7 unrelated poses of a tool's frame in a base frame.
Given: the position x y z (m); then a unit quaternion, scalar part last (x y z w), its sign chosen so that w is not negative.
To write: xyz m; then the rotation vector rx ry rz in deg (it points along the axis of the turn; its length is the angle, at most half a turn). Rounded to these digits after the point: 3 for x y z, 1 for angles.
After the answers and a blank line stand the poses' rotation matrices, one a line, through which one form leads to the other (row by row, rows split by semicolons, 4 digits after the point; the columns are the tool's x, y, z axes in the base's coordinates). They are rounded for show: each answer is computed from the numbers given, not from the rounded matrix.
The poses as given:
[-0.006, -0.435, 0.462, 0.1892, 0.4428, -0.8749, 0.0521]
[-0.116, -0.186, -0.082, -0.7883, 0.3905, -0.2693, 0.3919]
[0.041, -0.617, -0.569, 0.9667, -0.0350, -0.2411, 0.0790]
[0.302, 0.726, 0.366, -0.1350, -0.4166, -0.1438, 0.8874]
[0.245, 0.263, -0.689, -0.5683, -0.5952, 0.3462, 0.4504]
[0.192, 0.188, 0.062, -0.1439, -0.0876, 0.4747, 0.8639]
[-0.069, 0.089, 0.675, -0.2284, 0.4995, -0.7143, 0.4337]
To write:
[-0.006, -0.435, 0.462, 33.0, 77.2, -152.5]
[-0.116, -0.186, -0.082, -114.7, 56.8, -39.2]
[0.041, -0.617, -0.569, 165.8, -6.0, -41.3]
[0.302, 0.726, 0.366, -16.1, -49.6, -17.1]
[0.245, 0.263, -0.689, -80.5, -84.3, 49.0]
[0.192, 0.188, 0.062, -17.3, -10.5, 57.0]
[-0.069, 0.089, 0.675, -32.6, 71.3, -101.9]

-0.9230 0.2587 -0.2849; 0.0764 -0.6024 -0.7945; -0.3772 -0.7551 0.5363
0.5500 -0.4046 0.7306; -0.8267 -0.3879 0.4075; 0.1185 -0.8282 -0.5478
0.8813 -0.0296 -0.4716; -0.1058 -0.9851 -0.1358; -0.4606 0.1696 -0.8713
0.6115 0.3677 -0.7006; -0.1427 0.9222 0.3594; 0.7783 -0.1198 0.6164
0.0517 0.3647 -0.9297; 0.9884 0.1143 0.0998; 0.1427 -0.9241 -0.3545
0.5340 -0.7949 -0.2880; 0.8454 0.5079 0.1655; 0.0147 -0.3318 0.9432
-0.5195 0.3914 0.7596; -0.8478 -0.1248 -0.5155; -0.1070 -0.9117 0.3967

